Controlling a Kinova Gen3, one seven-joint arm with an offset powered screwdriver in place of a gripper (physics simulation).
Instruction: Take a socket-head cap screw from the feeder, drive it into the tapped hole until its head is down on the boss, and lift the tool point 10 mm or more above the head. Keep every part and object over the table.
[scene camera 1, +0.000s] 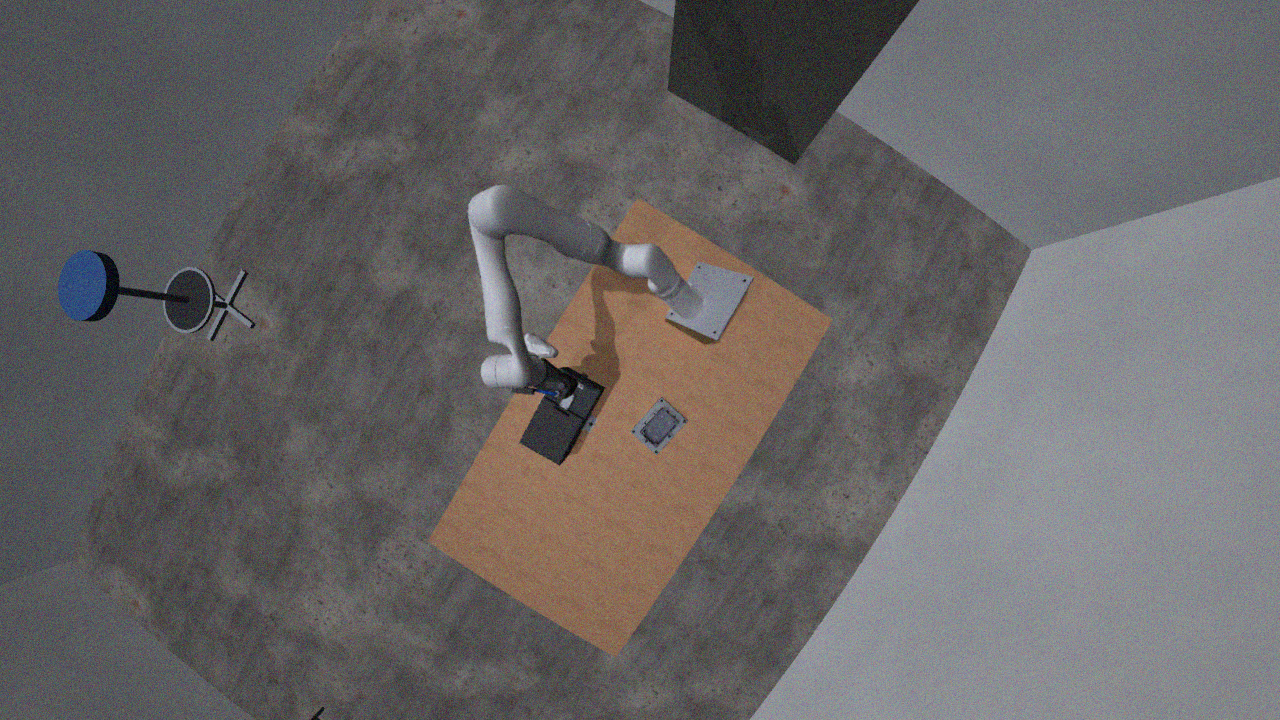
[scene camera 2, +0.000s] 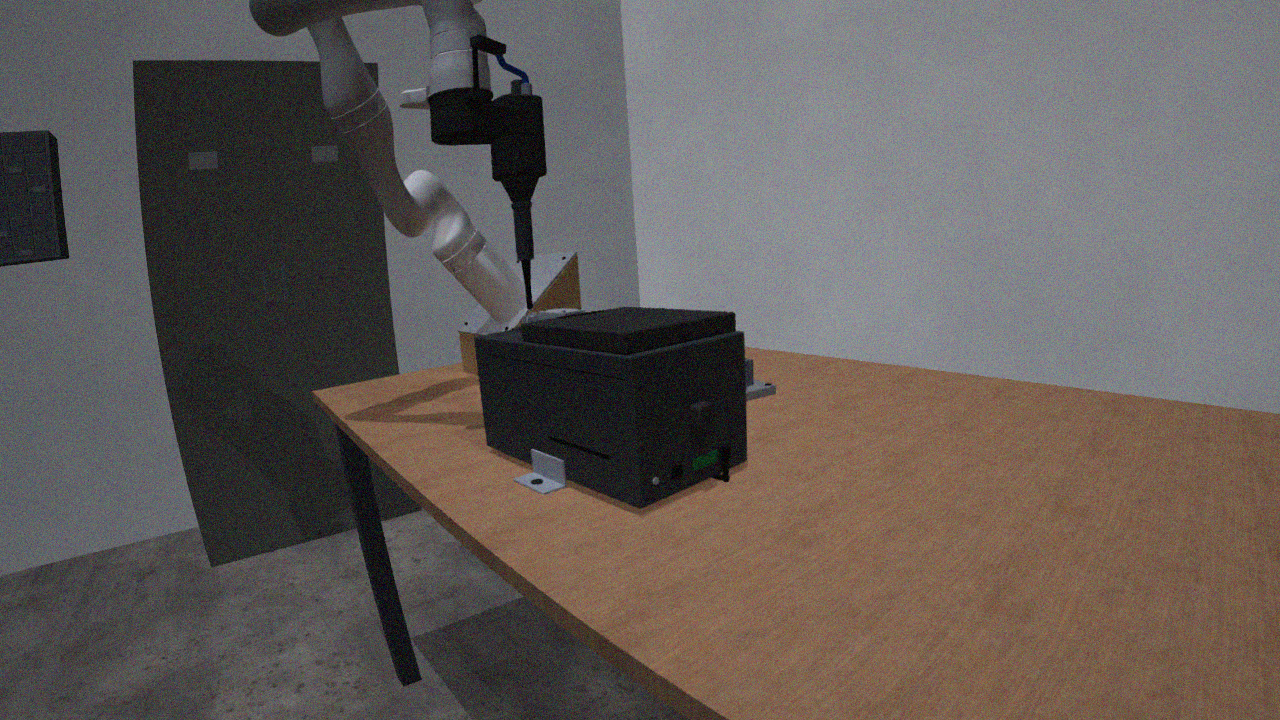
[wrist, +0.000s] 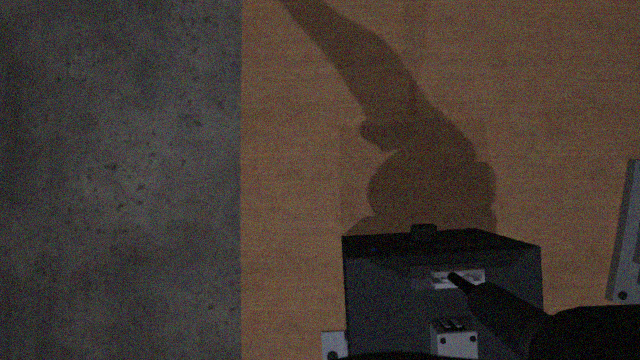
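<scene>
The black screw feeder (scene camera 1: 547, 431) (scene camera 2: 563, 402) (wrist: 390, 305) stands near the table's long edge. A small silver pick-up plate (wrist: 475, 276) lies in its top. My gripper, a black powered screwdriver (scene camera 1: 561, 383) (scene camera 2: 529, 306) (wrist: 452, 276), points down with its thin bit over this plate in the wrist view. In scene camera 2 the tip is close to the feeder's top; whether it touches is unclear. No screw can be made out on the bit. The grey workpiece (scene camera 1: 646, 441) (scene camera 2: 760, 391) (wrist: 619, 250) lies apart from the feeder; its tapped hole and boss cannot be made out.
The raised black lid (scene camera 2: 635, 331) covers part of the feeder's top. A light block (wrist: 457, 345) stands beside the pick-up plate. Metal brackets (scene camera 2: 541, 481) (wrist: 332, 342) flank the feeder. The arm's base plate (scene camera 1: 725, 300) is at one end of the wooden table (scene camera 1: 572, 555).
</scene>
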